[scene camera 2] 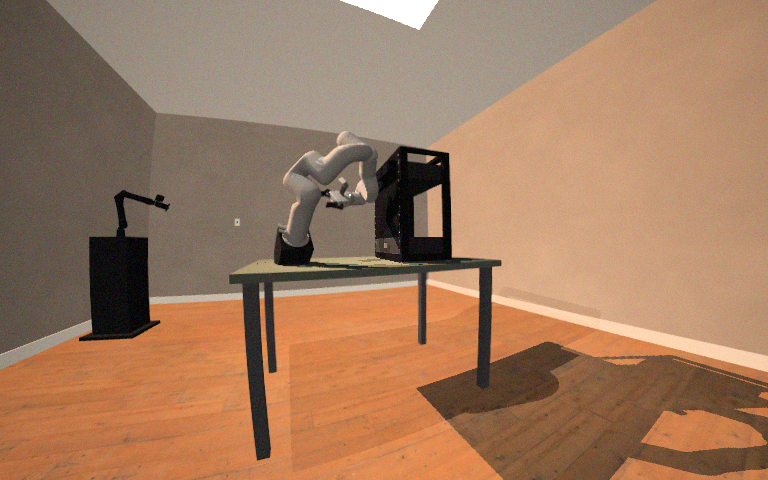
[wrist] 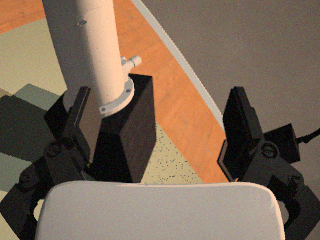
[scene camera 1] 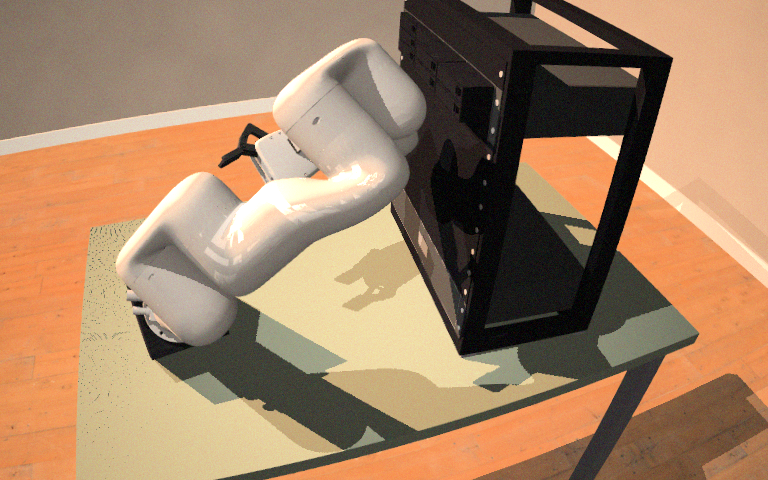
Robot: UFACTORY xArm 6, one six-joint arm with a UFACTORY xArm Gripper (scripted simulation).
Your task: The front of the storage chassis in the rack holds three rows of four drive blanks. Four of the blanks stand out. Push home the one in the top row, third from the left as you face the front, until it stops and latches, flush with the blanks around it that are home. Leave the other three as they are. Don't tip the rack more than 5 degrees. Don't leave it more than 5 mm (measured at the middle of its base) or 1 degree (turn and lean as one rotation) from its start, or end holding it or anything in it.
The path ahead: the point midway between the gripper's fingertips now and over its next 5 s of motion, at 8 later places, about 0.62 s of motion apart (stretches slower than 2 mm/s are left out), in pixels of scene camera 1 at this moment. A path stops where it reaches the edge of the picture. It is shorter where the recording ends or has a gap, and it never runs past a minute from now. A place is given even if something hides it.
My gripper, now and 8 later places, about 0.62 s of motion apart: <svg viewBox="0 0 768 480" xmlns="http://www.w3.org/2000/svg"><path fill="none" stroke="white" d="M234 188L234 192L236 208L253 229L284 234L315 213L333 170L330 121L320 92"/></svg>
